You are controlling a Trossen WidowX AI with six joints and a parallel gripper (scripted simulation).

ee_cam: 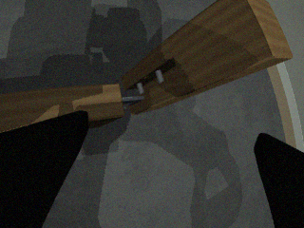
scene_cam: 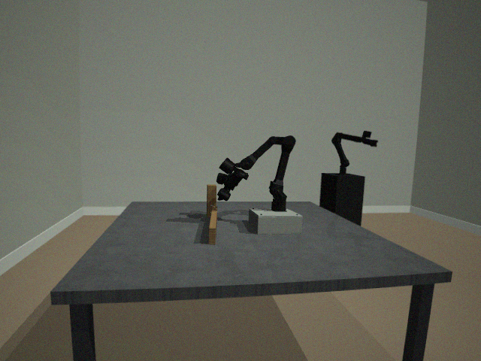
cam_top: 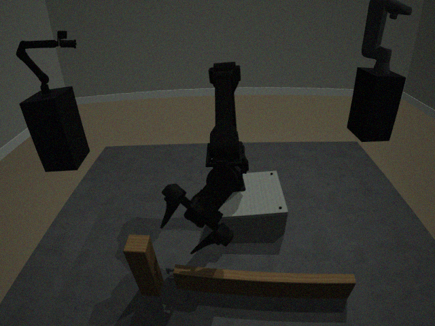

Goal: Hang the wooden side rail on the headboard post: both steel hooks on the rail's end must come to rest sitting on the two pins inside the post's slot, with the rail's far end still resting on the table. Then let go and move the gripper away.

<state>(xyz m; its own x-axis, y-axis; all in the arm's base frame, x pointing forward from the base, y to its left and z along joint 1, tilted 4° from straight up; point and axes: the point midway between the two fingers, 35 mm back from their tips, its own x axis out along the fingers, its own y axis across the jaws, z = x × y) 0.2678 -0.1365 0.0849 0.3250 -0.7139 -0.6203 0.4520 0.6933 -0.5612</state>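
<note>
The wooden headboard post lies 80 mm to the right of my gripper tip, 60 mm below it and 40 mm ahead of it.
</note>
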